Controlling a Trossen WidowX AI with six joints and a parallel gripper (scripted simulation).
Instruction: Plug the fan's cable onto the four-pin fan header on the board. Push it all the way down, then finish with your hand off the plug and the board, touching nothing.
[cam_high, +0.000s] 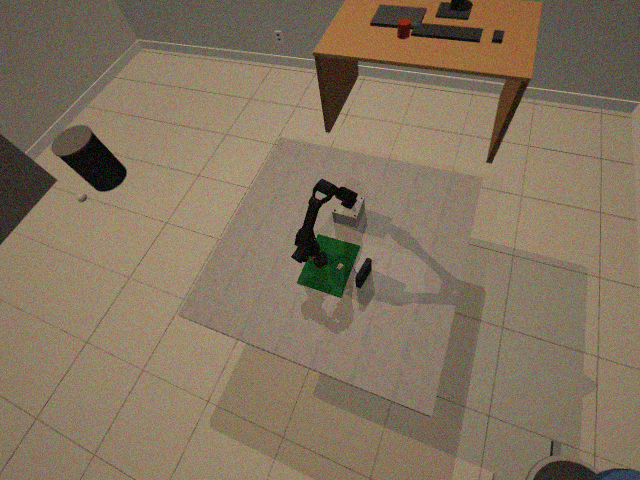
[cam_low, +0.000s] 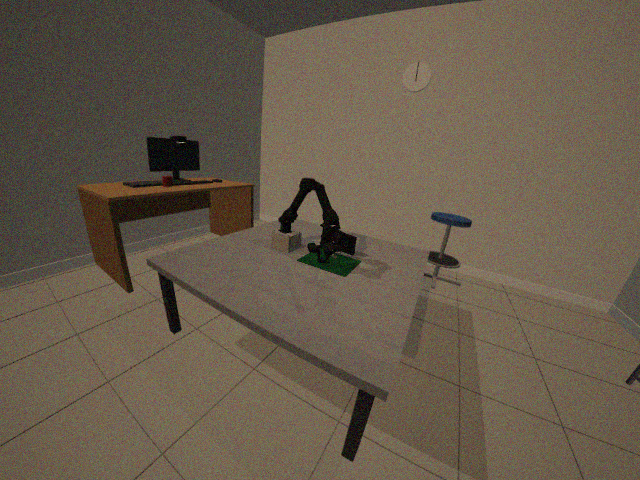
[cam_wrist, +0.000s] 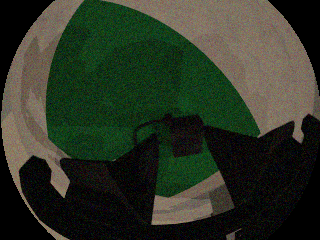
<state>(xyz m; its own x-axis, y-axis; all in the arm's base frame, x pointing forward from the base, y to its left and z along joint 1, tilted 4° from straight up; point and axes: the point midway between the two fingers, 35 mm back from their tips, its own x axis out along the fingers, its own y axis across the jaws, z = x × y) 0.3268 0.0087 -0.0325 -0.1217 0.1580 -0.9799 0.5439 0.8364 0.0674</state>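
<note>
The dark fan plug is 10 mm behind my gripper tip and 10 mm below it. From my gripper tip the other things lie so: green board (10 mm ahead, 60 mm to the left, 40 mm below); then black fan (20 mm behind, 240 mm to the left, 40 mm above); then pale four-pin header (10 mm behind, 120 mm to the left, 20 mm below).
</note>
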